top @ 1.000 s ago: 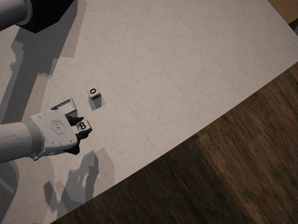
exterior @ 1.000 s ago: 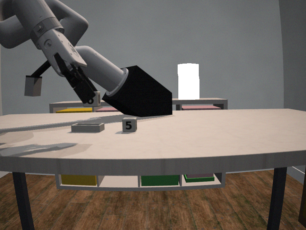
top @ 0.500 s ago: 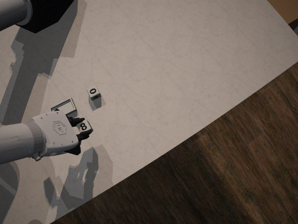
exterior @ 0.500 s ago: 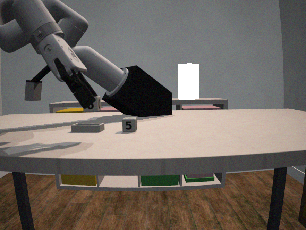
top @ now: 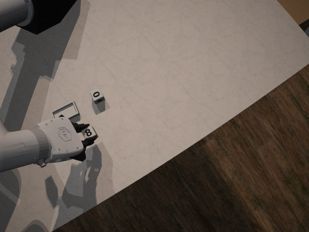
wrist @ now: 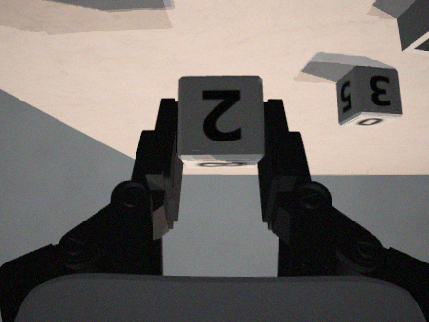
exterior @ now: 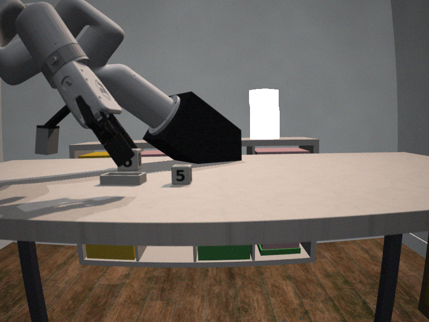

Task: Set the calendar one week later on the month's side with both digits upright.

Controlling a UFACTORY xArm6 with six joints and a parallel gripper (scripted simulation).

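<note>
Now: hand 110 mm past the grey tray and 60 mm above it. From my hand the other things lie so: white cube (10 mm to the left, 20 mm below).
</note>
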